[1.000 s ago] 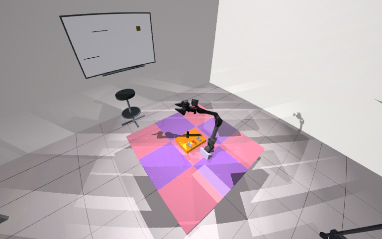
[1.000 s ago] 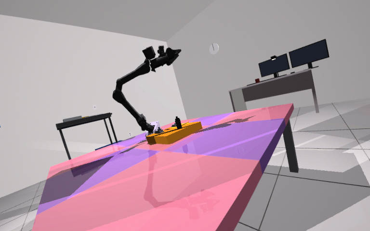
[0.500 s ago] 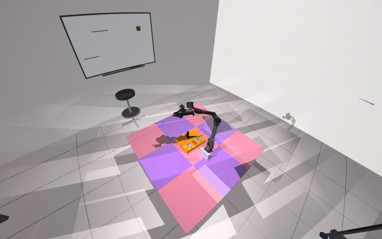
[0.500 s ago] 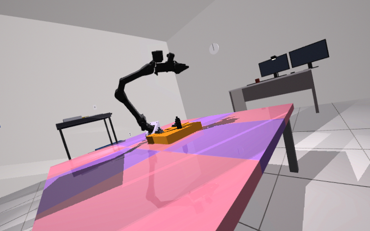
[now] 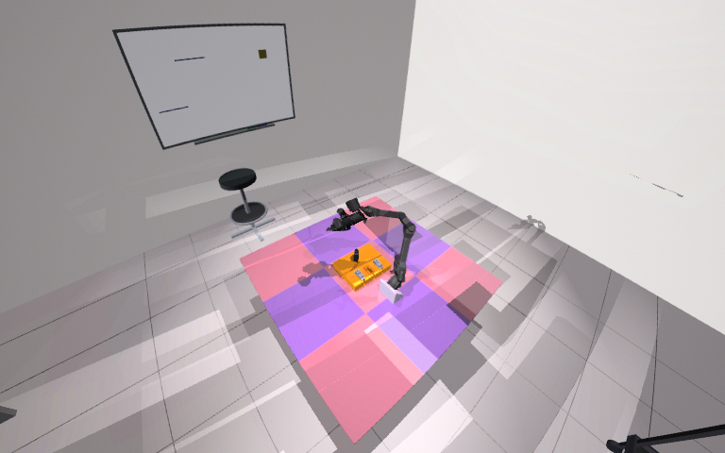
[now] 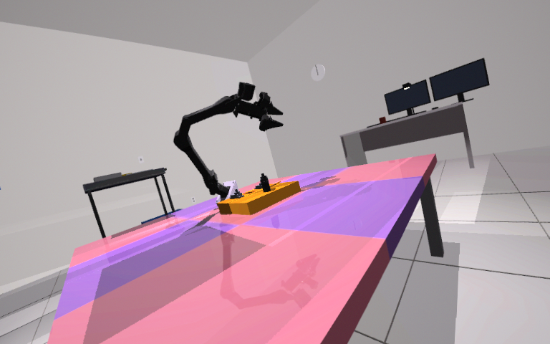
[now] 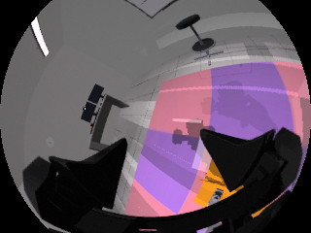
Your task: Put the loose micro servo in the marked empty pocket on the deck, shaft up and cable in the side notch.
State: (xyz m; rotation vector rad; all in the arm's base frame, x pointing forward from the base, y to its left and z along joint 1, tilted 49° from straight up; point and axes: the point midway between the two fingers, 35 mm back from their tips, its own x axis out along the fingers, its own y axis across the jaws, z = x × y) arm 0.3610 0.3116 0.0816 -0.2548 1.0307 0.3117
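Right now my gripper tip is 80 mm past the orange robot deck, 160 mm to the left of it and 310 mm above it.
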